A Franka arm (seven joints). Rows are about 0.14 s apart.
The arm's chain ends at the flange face. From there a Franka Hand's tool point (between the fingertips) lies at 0.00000 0.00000 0.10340 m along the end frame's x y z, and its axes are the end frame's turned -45 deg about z.
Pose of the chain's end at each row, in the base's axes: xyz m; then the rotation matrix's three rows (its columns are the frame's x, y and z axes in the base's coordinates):
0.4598 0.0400 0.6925; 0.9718 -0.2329 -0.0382; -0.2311 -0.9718 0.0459; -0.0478 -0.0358 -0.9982
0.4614 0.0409 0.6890; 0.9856 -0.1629 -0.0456; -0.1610 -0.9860 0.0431; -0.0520 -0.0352 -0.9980
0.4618 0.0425 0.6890; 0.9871 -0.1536 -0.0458; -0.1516 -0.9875 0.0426; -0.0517 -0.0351 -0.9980
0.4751 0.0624 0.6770; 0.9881 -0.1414 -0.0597; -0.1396 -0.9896 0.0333; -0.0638 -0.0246 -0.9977
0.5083 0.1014 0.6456; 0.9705 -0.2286 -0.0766; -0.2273 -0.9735 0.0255; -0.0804 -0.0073 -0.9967
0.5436 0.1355 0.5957; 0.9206 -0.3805 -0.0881; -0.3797 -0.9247 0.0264; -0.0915 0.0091 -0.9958
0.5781 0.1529 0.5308; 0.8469 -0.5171 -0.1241; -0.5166 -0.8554 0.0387; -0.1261 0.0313 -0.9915
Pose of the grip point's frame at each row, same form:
0.4559 0.0447 0.5893; 0.8519 0.5225 -0.0382; 0.5238 -0.8506 0.0459; -0.0085 -0.0591 -0.9982
0.4567 0.0454 0.5858; 0.8121 0.5817 -0.0456; 0.5834 -0.8111 0.0431; -0.0119 -0.0617 -0.9980
0.4571 0.0469 0.5858; 0.8066 0.5894 -0.0458; 0.5911 -0.8055 0.0426; -0.0117 -0.0614 -0.9980
0.4689 0.0658 0.5738; 0.7987 0.5987 -0.0597; 0.6010 -0.7985 0.0333; -0.0277 -0.0625 -0.9977
0.5004 0.1040 0.5425; 0.8479 0.5246 -0.0766; 0.5276 -0.8491 0.0255; -0.0517 -0.0620 -0.9967
0.5345 0.1382 0.4927; 0.9200 0.3819 -0.0881; 0.3854 -0.9224 0.0264; -0.0711 -0.0583 -0.9958
0.5653 0.1569 0.4283; 0.9645 0.2332 -0.1241; 0.2396 -0.9702 0.0387; -0.1113 -0.0670 -0.9915

